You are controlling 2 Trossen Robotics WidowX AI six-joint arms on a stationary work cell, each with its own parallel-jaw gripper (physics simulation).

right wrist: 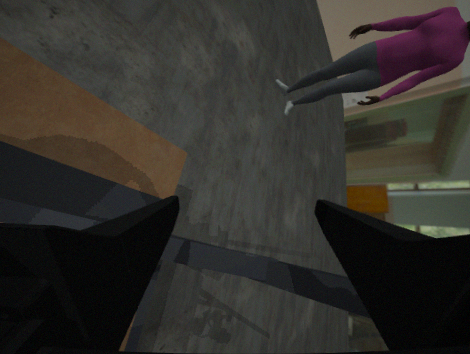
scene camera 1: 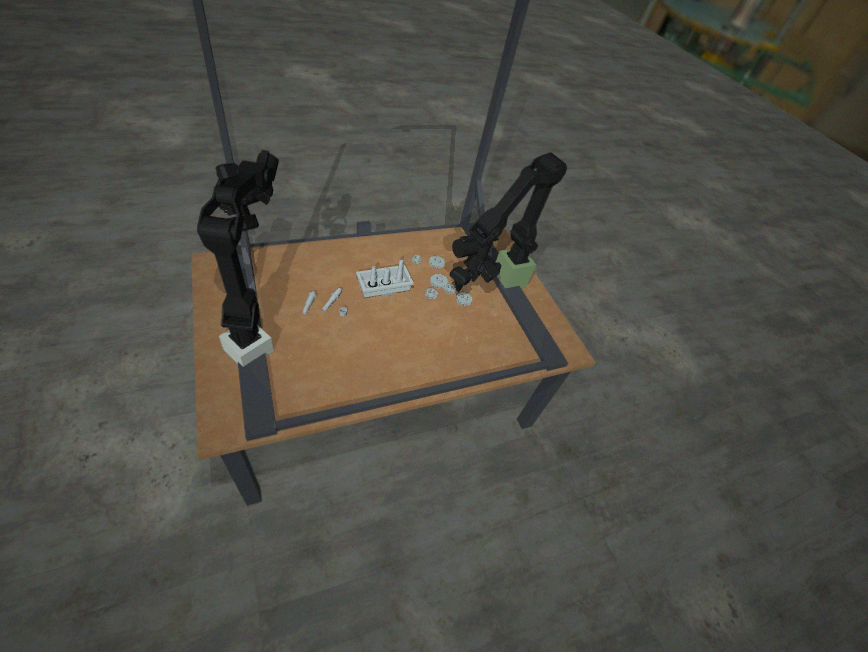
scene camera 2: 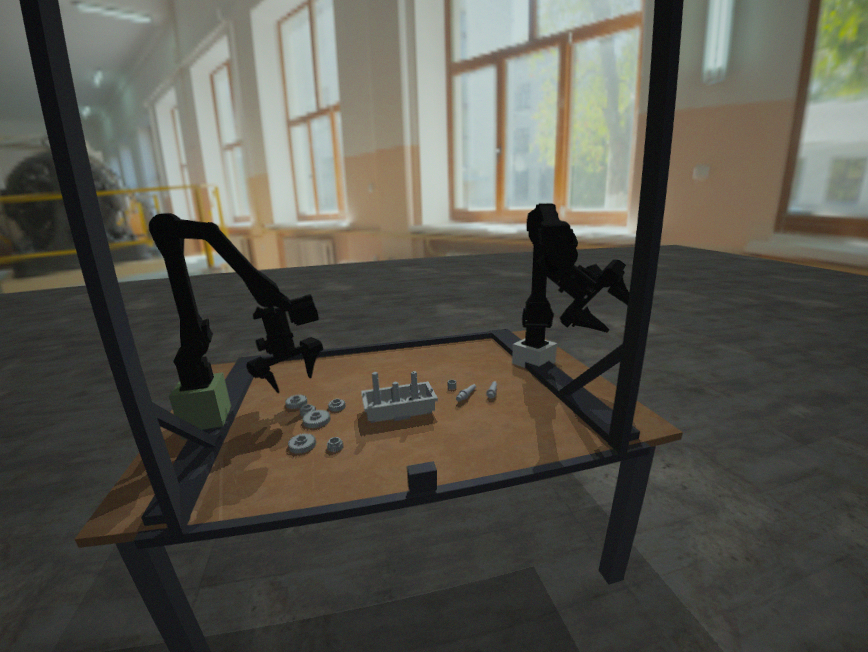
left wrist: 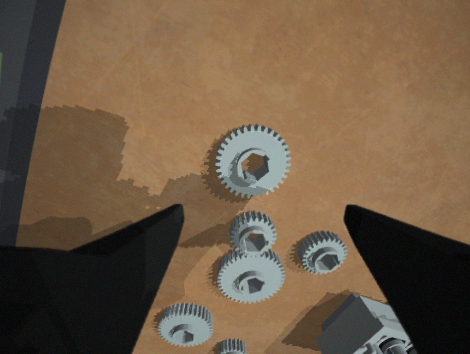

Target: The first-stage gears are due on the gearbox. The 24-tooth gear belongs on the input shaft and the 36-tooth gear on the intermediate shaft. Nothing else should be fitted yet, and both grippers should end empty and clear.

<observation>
The left gripper (scene camera 2: pixel 294 385) is open and holds nothing. Also in view: a grey gearbox (scene camera 2: pixel 426 403). The right gripper (scene camera 2: pixel 621 319) is open, holding nothing.
The grey gearbox also shows in scene camera 1 (scene camera 1: pixel 363 277) and in the left wrist view (left wrist: pixel 364 318). The left gripper also shows in scene camera 1 (scene camera 1: pixel 465 286) and in the left wrist view (left wrist: pixel 263 212). The right gripper shows as well in the right wrist view (right wrist: pixel 248 204) and in scene camera 1 (scene camera 1: pixel 221 204). The right wrist view does not show the grey gearbox: it is out of frame.
</observation>
